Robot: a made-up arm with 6 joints. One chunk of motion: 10 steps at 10 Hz.
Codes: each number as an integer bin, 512 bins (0 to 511) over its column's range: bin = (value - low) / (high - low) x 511, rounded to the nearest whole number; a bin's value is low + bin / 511 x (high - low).
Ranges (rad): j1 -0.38..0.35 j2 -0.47..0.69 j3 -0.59..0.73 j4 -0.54..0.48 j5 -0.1..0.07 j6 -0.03..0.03
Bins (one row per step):
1: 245 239 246 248 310 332
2: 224 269 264 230 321 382
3: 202 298 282 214 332 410
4: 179 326 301 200 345 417
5: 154 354 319 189 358 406
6: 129 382 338 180 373 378
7: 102 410 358 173 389 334
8: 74 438 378 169 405 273
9: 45 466 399 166 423 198
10: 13 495 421 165 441 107
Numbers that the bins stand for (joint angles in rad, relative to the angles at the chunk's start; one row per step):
1: -0.0300 0.0725 0.0455 -0.0450 0.0031 0.0090
2: -0.0600 0.1406 0.0920 -0.0809 0.0068 0.0149
3: -0.0914 0.2065 0.1385 -0.1128 0.0105 0.0181
4: -0.1243 0.2700 0.1875 -0.1408 0.0148 0.0190
5: -0.1600 0.3336 0.2340 -0.1627 0.0191 0.0177
6: -0.1957 0.3972 0.2831 -0.1807 0.0241 0.0144
7: -0.2343 0.4607 0.3348 -0.1947 0.0294 0.0092
8: -0.2743 0.5243 0.3864 -0.2027 0.0347 0.0021
9: -0.3157 0.5878 0.4407 -0.2086 0.0407 -0.0068
10: -0.3614 0.6537 0.4975 -0.2106 0.0467 -0.0174

